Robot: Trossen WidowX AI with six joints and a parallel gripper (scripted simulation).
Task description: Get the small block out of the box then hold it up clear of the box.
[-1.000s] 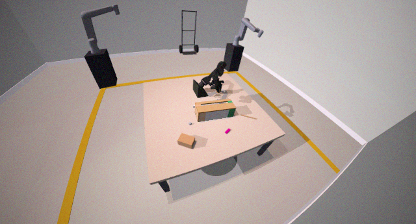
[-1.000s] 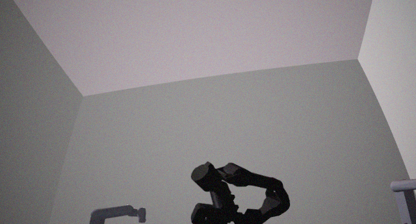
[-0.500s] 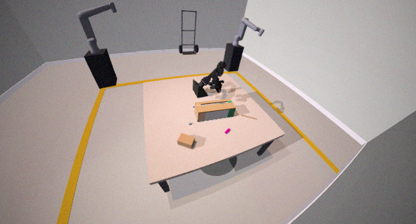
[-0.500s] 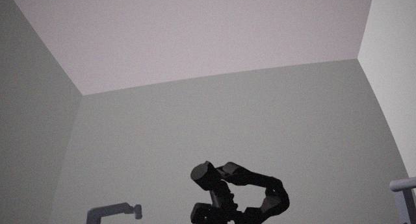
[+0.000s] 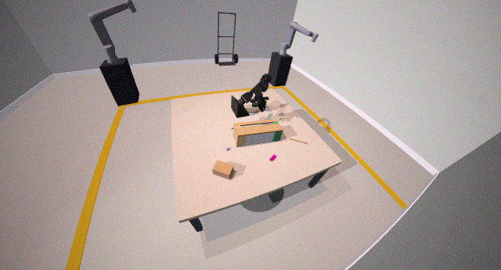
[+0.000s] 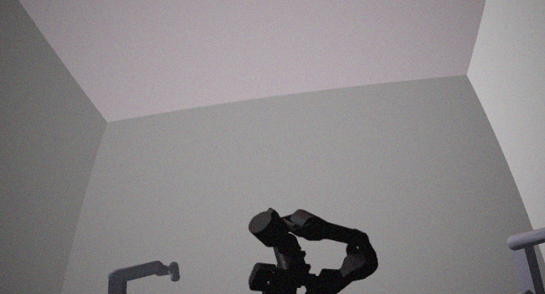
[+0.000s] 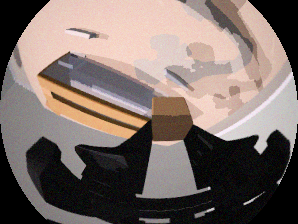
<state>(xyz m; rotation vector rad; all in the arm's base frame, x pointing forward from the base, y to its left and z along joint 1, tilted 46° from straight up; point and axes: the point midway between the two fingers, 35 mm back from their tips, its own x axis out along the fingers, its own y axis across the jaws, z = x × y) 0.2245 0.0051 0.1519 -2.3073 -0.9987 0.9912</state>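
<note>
Now: gripper tip 1 cm past the tan block, 1 cm to the left of it and 1 cm below it. From my gripper tip the other things lie so: brown carton: 34 cm ahead, 49 cm to the right, 14 cm below; thin wooden stick: 30 cm ahead, 23 cm to the left, 17 cm below; magenta block: 37 cm ahead, 10 cm to the right, 17 cm below.
</note>
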